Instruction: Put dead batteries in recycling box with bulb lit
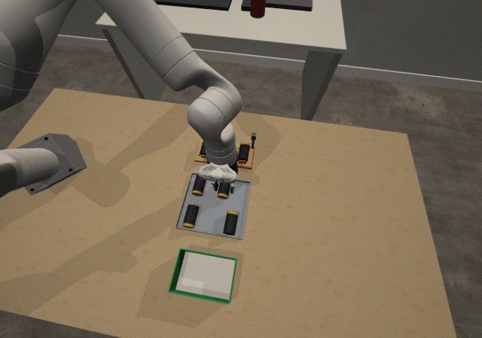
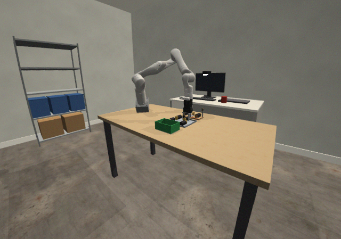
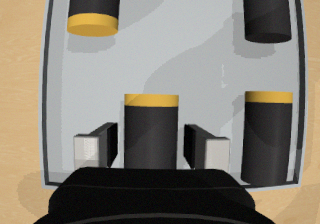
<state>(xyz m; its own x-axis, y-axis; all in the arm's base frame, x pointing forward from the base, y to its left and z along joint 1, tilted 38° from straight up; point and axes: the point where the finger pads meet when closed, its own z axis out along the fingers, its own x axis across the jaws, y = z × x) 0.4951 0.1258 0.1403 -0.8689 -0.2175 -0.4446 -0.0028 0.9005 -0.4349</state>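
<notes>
My gripper is now 2 cm past the grey tray, 5 cm to the left of it and 2 cm above it. Also, from my hand: green recycling box (24 cm to the right, 1 cm below).
</notes>
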